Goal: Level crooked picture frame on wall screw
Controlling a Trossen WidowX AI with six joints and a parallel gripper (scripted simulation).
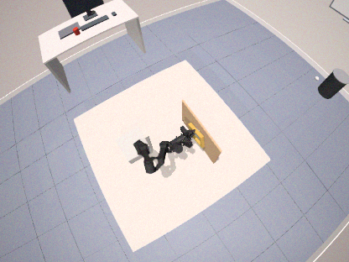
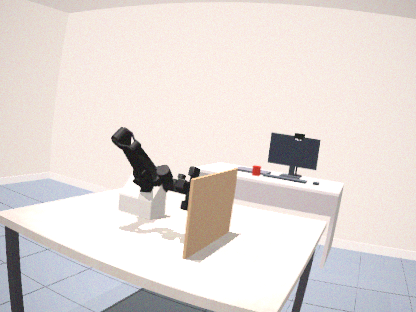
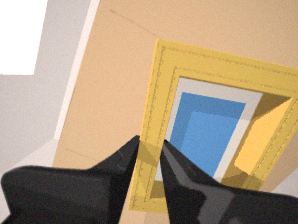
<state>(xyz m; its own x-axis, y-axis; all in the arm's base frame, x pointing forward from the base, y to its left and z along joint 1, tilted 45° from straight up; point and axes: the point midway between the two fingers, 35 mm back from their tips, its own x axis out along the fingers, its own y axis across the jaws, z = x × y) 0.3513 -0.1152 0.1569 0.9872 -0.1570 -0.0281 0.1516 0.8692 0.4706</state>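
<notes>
My gripper tip is 5 cm above the picture frame, 2 cm to the left of it and 1 cm short of it. Also, from my gripper tip: wall board: 6 cm below, 2 cm ahead, 1 cm to the right.
</notes>
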